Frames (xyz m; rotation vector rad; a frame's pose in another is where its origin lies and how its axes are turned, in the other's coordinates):
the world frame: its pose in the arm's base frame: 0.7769 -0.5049 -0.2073 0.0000 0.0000 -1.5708
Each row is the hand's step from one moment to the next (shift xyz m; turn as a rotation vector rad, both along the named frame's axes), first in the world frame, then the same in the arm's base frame.
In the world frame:
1: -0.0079 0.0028 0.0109 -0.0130 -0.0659 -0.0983
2: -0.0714 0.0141 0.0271 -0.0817 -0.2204 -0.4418
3: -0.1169 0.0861 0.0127 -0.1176 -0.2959 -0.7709
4: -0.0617 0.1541 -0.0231 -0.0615 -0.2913 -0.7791
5: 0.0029 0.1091 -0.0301 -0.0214 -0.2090 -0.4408
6: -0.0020 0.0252 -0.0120 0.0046 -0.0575 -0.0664
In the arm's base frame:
1: 0.0028 0.0079 0.0109 -0.0659 0.0130 -0.0983
2: 0.0141 0.0714 0.0271 -0.2204 0.0817 -0.4418
3: 0.0861 0.1169 0.0127 -0.2959 0.1176 -0.7709
4: 0.1541 0.0617 -0.0231 -0.2913 0.0615 -0.7791
5: 0.1091 -0.0029 -0.0301 -0.2090 0.0214 -0.4408
6: 0.0252 0.0020 -0.0120 -0.0575 -0.0046 -0.0664

